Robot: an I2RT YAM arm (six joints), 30 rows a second.
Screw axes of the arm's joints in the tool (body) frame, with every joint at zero. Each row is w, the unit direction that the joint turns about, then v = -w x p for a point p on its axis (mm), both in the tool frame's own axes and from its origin. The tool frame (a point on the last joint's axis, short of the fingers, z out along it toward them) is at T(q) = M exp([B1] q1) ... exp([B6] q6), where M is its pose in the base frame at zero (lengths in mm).
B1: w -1 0 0 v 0 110.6 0
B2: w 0 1 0 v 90.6 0 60
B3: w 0 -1 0 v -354.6 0 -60
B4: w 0 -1 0 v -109.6 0 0
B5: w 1 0 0 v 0 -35.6 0
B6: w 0 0 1 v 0 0 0
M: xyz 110.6 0 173.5 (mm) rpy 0 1.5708 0 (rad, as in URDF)
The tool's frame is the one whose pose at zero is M.
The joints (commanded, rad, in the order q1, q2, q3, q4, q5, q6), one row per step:
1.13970, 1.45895, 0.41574, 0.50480, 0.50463, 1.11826
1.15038, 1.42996, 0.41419, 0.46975, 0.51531, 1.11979
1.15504, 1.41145, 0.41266, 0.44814, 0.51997, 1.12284
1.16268, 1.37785, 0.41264, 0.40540, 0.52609, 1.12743
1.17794, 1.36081, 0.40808, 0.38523, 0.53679, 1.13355
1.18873, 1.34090, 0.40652, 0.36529, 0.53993, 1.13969
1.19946, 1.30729, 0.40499, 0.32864, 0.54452, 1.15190
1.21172, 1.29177, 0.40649, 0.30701, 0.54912, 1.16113
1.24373, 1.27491, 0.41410, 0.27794, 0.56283, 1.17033
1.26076, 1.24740, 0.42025, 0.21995, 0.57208, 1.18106
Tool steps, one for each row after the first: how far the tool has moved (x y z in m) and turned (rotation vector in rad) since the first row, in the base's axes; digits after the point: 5 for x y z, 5 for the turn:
-0.00344, -0.00181, 0.00332, -0.00805, -0.00114, 0.00084
-0.00523, -0.00331, 0.00530, -0.01097, -0.00002, 0.00015
-0.00819, -0.00581, 0.00923, -0.01721, 0.00286, 0.00051
-0.01237, -0.00692, 0.01013, -0.02193, 0.00347, 0.00390
-0.01549, -0.00788, 0.01240, -0.01945, 0.00536, 0.00924
-0.01910, -0.01039, 0.01618, -0.01549, 0.01057, 0.01051
-0.02220, -0.01075, 0.01813, -0.01385, 0.01430, 0.01466
-0.02908, -0.00882, 0.02159, -0.01407, 0.01317, 0.03091
-0.03364, -0.01083, 0.02436, -0.03088, 0.02141, 0.03515

